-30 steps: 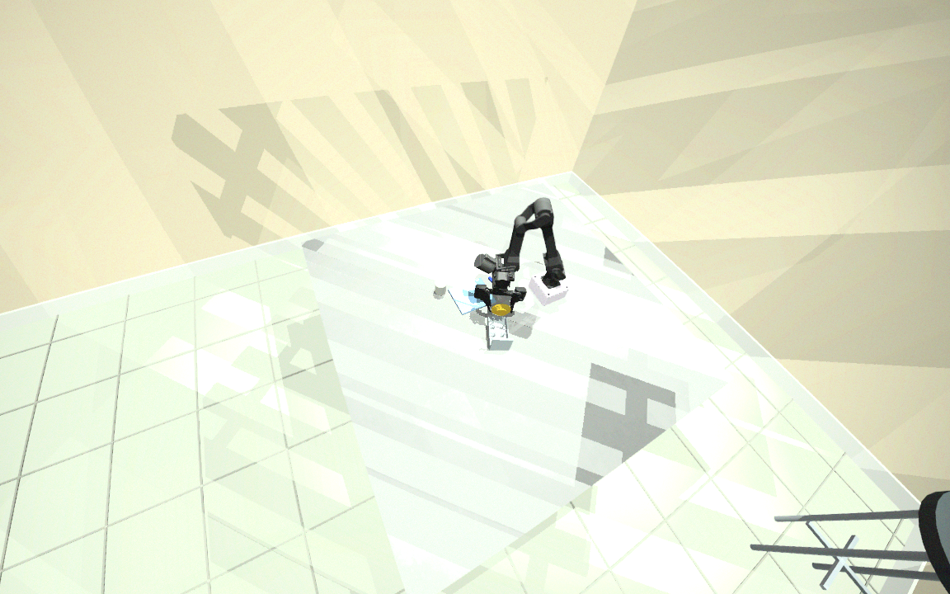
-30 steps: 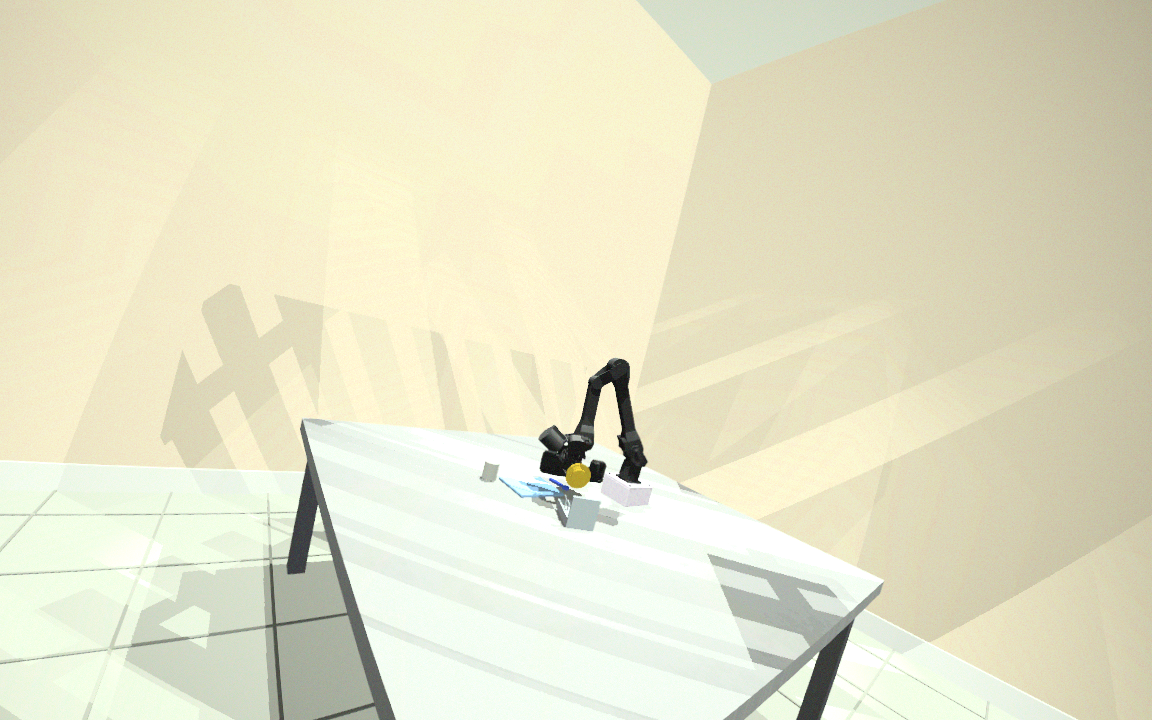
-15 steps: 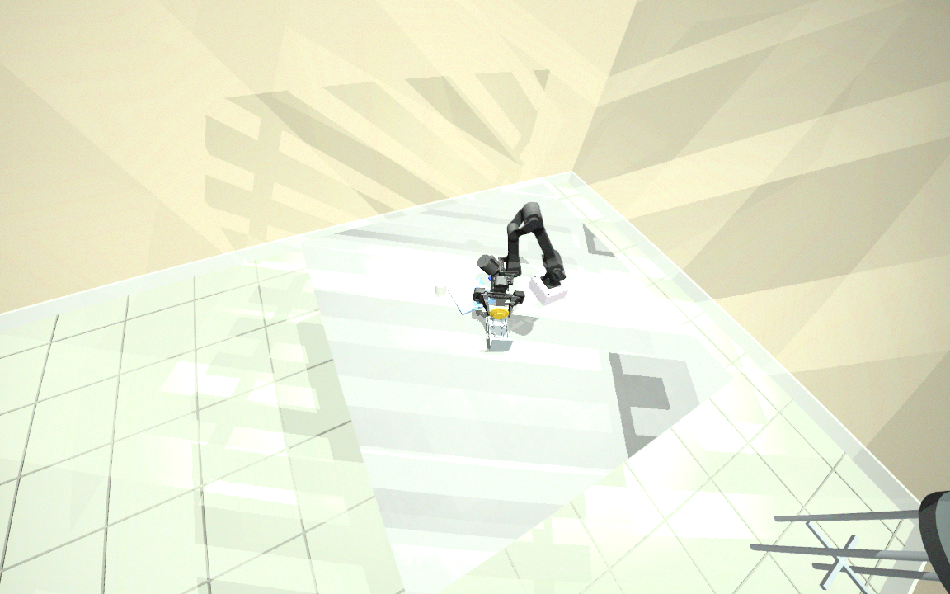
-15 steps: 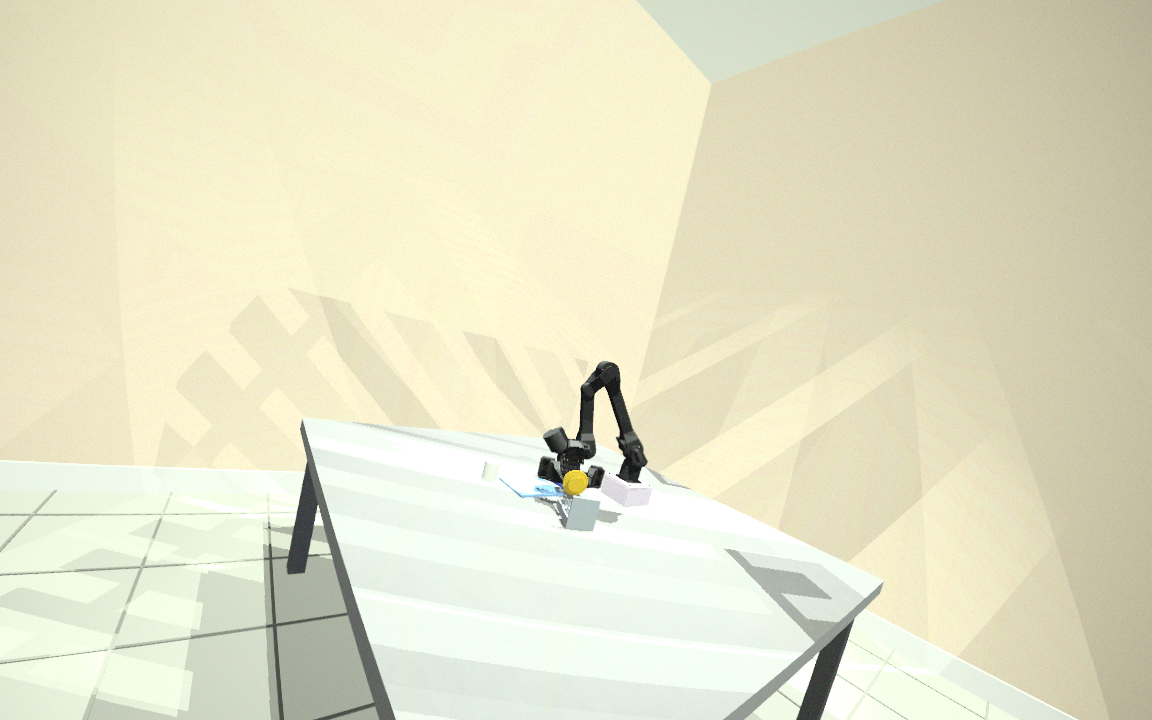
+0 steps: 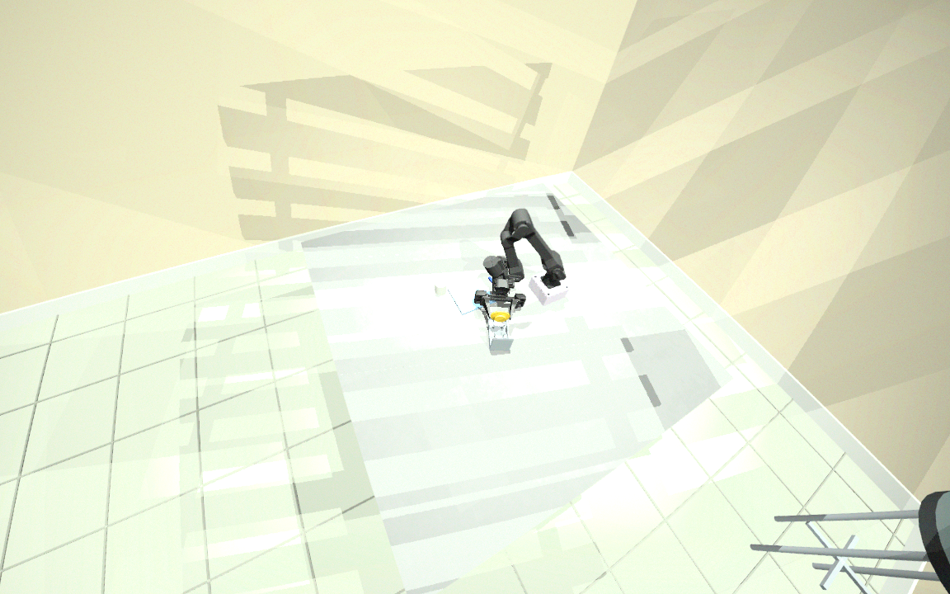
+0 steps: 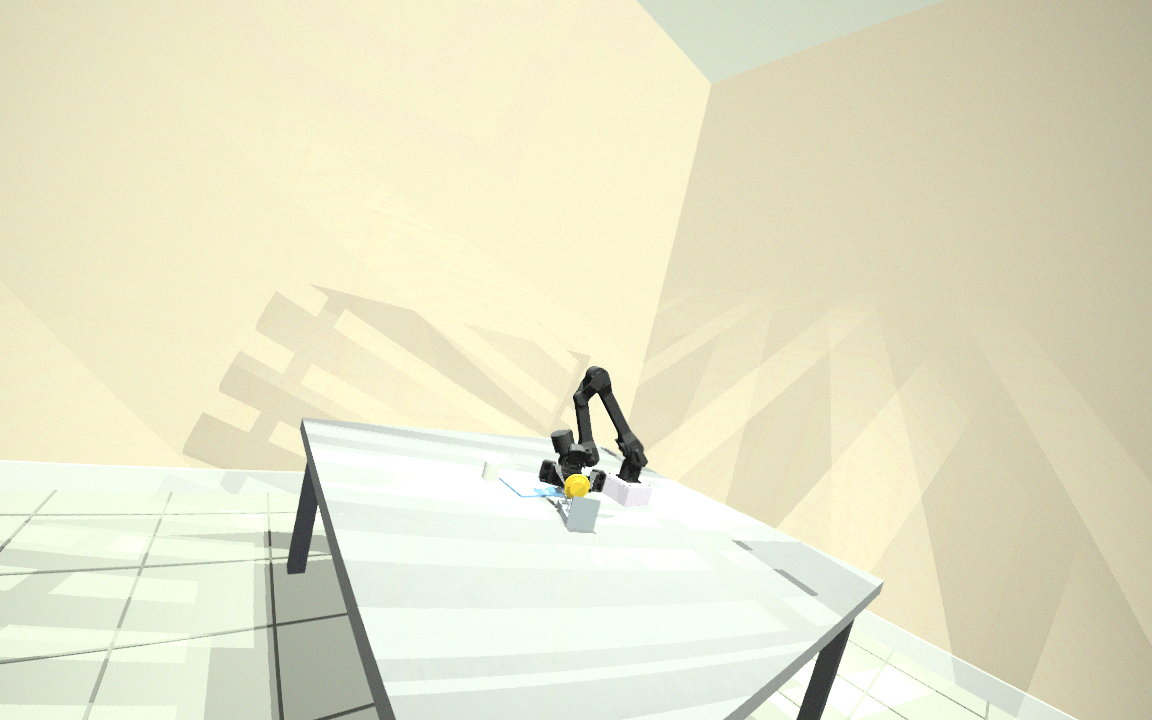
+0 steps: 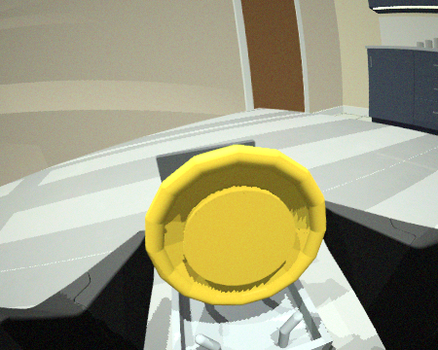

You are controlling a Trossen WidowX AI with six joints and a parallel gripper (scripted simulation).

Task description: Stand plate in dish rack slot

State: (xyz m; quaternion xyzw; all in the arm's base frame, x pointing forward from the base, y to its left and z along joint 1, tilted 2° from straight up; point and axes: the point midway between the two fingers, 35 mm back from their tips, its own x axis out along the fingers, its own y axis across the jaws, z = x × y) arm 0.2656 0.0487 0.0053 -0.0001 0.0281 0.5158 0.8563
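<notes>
The yellow plate is 1 cm to the right of my gripper tip. Also, from my gripper tip: grey dish rack: 5 cm below, 2 cm to the left, 1 cm ahead; then blue utensil: 18 cm to the right, 10 cm behind, 7 cm below.
</notes>
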